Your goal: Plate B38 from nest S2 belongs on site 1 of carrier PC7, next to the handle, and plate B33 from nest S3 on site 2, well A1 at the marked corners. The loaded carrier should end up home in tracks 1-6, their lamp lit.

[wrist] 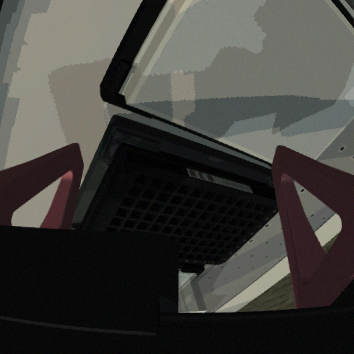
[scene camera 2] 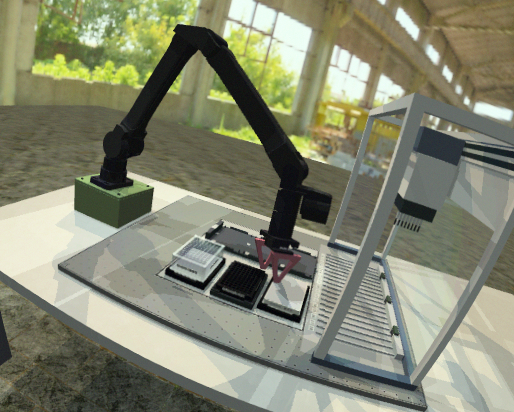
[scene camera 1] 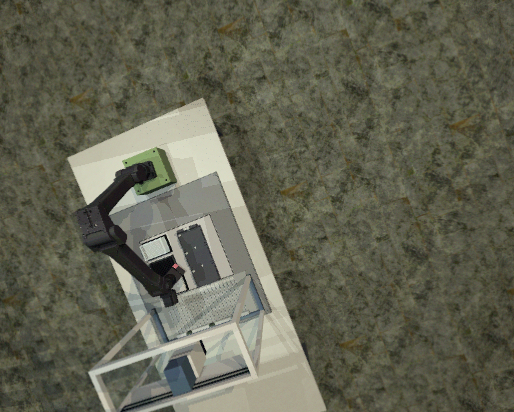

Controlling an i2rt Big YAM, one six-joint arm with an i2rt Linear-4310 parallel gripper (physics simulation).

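Places are measured from the arm's base along level axes (x ahead, y left, z up), in millimetres.
Pixels of known places: gripper, fingertip midpoint: (wrist: 176, 154) (scene camera 2: 269, 275) (scene camera 1: 173, 275); arm's base at its link origin: (scene camera 2: 111, 183) (scene camera 1: 143, 172).
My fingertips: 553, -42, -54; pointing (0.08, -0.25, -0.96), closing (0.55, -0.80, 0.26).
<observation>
For each thing: its middle in the pictures, then the offset to it from my fingertips, as dx, dy, dz.
- black plate at the middle of its body: (wrist: 185, 219) (scene camera 2: 241, 279) (scene camera 1: 163, 268) -51, -46, -11
- pale plate at the middle of its body: (wrist: 278, 77) (scene camera 2: 286, 292) (scene camera 1: 173, 286) +55, -27, -11
- clear-and-white plate stack at the middle of its body: (scene camera 2: 198, 257) (scene camera 1: 154, 248) -166, -51, +3
- long dark carrier at the middle of its body: (scene camera 2: 263, 248) (scene camera 1: 198, 255) -64, +155, -15
My gripper (scene camera 2: 272, 274) (wrist: 176, 154) is open and empty, its red fingers above the black and pale plates. The black plate (scene camera 1: 161, 264) (scene camera 2: 244, 276) (wrist: 192, 217) sits in the middle nest; its label is too blurred to read. The pale plate (scene camera 2: 286, 294) (wrist: 240, 75) sits in the nest nearest the gantry. A clear-and-white plate stack (scene camera 1: 155, 247) (scene camera 2: 198, 256) stands in the nest nearest the arm base. Nest numbers are unreadable. The long dark carrier (scene camera 1: 196, 254) (scene camera 2: 237, 242) lies beside the nests, partly behind the gripper in scene camera 2.
The grooved track deck (scene camera 1: 210, 306) (scene camera 2: 352, 300) lies beyond the nests, with small dark green blocks (scene camera 1: 212, 324) (scene camera 2: 388, 299) along its far edge. Gantry posts (scene camera 2: 371, 235) rise around it. A pipetting head (scene camera 1: 180, 375) (scene camera 2: 431, 181) hangs above. The arm stands on a green base (scene camera 1: 163, 170) (scene camera 2: 114, 205).
</observation>
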